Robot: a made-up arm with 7 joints.
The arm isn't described. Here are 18 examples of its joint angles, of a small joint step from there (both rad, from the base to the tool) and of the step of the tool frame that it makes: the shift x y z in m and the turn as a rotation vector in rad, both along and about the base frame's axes.
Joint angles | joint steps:
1: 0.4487 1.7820 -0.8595 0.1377 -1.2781 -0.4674 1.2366 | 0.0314 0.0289 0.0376 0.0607 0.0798 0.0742 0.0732
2: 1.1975 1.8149 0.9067 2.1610 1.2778 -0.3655 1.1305 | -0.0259 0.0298 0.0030 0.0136 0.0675 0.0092 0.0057
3: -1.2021 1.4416 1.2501 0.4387 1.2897 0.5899 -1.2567 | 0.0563 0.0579 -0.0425 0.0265 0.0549 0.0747 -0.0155
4: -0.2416 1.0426 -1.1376 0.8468 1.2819 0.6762 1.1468 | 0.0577 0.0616 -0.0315 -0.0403 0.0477 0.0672 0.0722
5: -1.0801 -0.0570 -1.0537 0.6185 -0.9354 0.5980 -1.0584 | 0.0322 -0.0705 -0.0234 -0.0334 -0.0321 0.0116 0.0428
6: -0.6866 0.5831 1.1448 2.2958 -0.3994 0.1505 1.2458 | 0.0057 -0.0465 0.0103 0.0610 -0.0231 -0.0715 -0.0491
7: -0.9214 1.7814 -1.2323 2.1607 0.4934 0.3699 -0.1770 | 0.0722 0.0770 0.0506 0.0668 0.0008 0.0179 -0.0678
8: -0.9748 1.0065 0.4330 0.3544 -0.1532 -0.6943 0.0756 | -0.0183 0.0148 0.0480 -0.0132 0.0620 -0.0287 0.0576
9: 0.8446 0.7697 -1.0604 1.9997 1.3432 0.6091 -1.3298 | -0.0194 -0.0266 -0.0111 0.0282 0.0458 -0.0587 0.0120
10: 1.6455 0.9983 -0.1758 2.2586 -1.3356 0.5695 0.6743 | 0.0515 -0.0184 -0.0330 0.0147 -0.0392 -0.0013 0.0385
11: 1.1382 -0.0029 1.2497 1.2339 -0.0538 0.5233 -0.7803 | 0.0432 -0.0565 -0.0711 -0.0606 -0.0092 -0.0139 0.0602
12: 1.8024 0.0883 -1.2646 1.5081 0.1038 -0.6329 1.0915 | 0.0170 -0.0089 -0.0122 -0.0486 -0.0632 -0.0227 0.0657
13: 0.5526 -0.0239 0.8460 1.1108 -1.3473 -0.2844 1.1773 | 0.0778 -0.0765 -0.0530 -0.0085 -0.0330 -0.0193 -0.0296
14: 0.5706 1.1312 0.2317 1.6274 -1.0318 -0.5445 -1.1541 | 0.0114 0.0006 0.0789 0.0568 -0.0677 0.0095 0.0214
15: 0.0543 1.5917 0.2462 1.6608 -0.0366 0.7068 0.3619 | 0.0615 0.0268 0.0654 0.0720 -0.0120 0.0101 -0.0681
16: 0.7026 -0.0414 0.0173 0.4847 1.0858 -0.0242 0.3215 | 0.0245 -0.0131 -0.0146 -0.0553 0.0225 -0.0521 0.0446
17: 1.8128 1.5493 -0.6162 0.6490 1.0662 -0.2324 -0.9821 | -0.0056 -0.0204 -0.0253 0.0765 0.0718 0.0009 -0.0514
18: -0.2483 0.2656 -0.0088 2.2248 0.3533 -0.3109 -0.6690 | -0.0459 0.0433 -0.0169 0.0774 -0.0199 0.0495 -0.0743
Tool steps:
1: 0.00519 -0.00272 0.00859 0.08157 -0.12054 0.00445
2: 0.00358 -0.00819 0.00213 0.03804 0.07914 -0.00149
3: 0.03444 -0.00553 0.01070 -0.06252 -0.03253 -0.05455
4: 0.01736 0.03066 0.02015 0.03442 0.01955 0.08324
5: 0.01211 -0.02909 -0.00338 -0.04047 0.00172 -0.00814
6: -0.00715 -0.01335 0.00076 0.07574 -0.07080 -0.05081
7: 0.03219 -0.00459 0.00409 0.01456 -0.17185 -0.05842
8: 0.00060 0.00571 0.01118 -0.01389 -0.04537 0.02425
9: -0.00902 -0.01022 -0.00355 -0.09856 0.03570 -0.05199
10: -0.00519 -0.00728 0.00077 0.00409 -0.02157 0.00430
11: 0.03215 -0.03241 0.01848 0.05677 -0.06507 -0.15178
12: 0.00819 -0.00169 0.00421 0.06668 -0.09761 0.05871
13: 0.03238 -0.03933 0.02161 0.00160 -0.08659 -0.08956
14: -0.01906 -0.00489 0.01848 0.05912 -0.09415 0.06666
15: -0.01437 -0.02052 0.03451 0.09621 -0.18375 -0.04425
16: 0.00184 -0.00859 -0.00241 -0.00905 -0.03174 0.01256
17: 0.01908 -0.01479 0.01396 0.01850 -0.04767 -0.06561
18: -0.01536 -0.00235 0.01039 0.01474 0.03391 0.01521
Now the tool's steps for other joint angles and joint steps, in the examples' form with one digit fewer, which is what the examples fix.
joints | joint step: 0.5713 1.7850 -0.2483 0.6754 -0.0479 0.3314 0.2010 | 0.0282 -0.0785 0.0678 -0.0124 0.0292 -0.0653 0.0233
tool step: 0.0107 0.0039 -0.0189 -0.0778 -0.1005 -0.1182
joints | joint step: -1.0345 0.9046 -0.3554 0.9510 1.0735 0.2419 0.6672 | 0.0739 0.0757 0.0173 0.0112 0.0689 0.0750 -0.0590
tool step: 0.0477 0.0228 0.0008 0.0891 -0.0310 0.0130
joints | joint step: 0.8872 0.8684 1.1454 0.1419 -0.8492 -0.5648 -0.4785 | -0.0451 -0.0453 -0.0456 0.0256 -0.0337 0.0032 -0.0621
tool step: 0.0050 -0.0120 -0.0176 0.0355 0.0787 0.0060
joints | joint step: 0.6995 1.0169 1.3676 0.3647 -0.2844 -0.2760 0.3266 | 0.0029 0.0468 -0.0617 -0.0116 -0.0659 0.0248 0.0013
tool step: -0.0082 0.0075 0.0177 0.0336 0.1205 -0.0104
